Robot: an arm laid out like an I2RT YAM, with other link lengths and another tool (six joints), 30 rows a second.
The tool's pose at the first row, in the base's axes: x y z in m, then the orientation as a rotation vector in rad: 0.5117 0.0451 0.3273 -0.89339 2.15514 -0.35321
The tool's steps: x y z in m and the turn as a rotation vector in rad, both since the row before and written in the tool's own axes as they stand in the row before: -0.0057 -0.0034 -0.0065 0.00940 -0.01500 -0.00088; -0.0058 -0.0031 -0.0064 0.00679 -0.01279 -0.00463; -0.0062 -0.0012 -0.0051 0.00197 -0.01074 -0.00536; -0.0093 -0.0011 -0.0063 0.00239 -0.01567 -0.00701; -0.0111 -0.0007 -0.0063 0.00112 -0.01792 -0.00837; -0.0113 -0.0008 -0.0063 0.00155 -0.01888 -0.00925; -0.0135 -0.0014 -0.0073 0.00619 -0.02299 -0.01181; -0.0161 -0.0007 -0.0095 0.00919 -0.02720 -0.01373; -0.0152 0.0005 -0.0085 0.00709 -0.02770 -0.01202; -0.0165 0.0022 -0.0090 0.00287 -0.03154 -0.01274; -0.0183 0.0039 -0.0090 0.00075 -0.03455 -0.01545
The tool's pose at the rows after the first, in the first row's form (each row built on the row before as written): 0.5112 0.0464 0.3365 -0.88907 2.13776 -0.35573; 0.5105 0.0480 0.3455 -0.89031 2.12192 -0.35854; 0.5099 0.0513 0.3529 -0.89506 2.10938 -0.35779; 0.5096 0.0568 0.3628 -0.90131 2.09155 -0.35576; 0.5097 0.0638 0.3735 -0.90968 2.07157 -0.35198; 0.5096 0.0709 0.3844 -0.91860 2.05019 -0.34860; 0.5096 0.0790 0.3975 -0.92726 2.02242 -0.34903; 0.5080 0.0893 0.4131 -0.93585 1.98899 -0.35116; 0.5058 0.0998 0.4268 -0.94375 1.95650 -0.34997; 0.5022 0.1123 0.4406 -0.95482 1.92164 -0.34312; 0.4976 0.1271 0.4544 -0.96960 1.88357 -0.33426
